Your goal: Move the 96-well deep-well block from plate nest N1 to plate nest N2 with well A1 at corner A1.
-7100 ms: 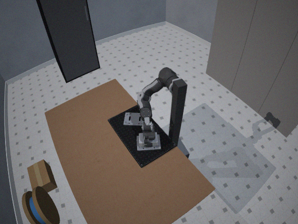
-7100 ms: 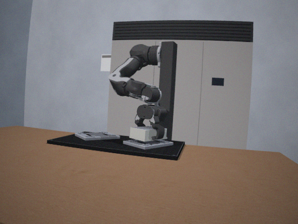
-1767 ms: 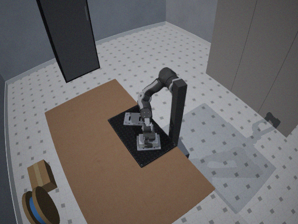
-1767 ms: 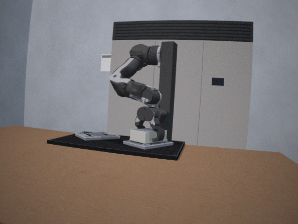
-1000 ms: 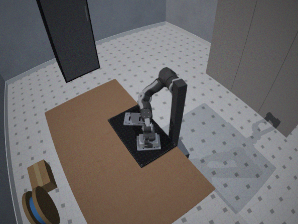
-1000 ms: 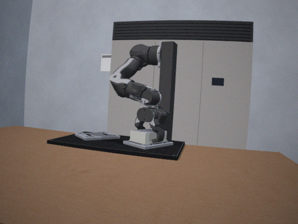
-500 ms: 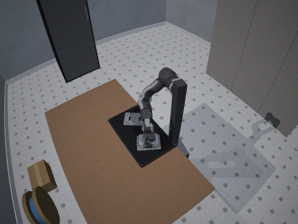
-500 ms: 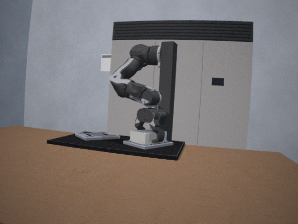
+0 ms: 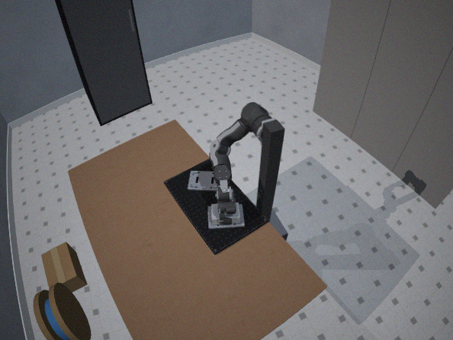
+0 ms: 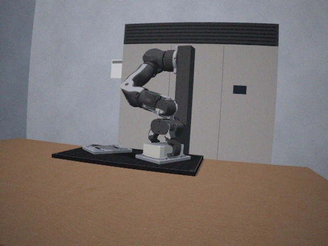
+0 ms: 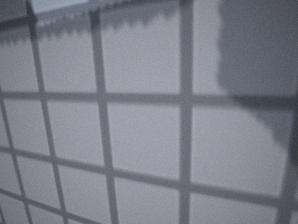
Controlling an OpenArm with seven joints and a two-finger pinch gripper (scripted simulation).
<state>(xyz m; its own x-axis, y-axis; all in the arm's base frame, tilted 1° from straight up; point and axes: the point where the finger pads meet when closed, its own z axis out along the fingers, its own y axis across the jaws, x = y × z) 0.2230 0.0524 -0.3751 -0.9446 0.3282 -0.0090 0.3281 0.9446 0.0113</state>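
The white deep-well block is 1 cm above my hand. From my hand the other things lie so: nest: 1 cm ahead, 24 cm to the right, 1 cm below.
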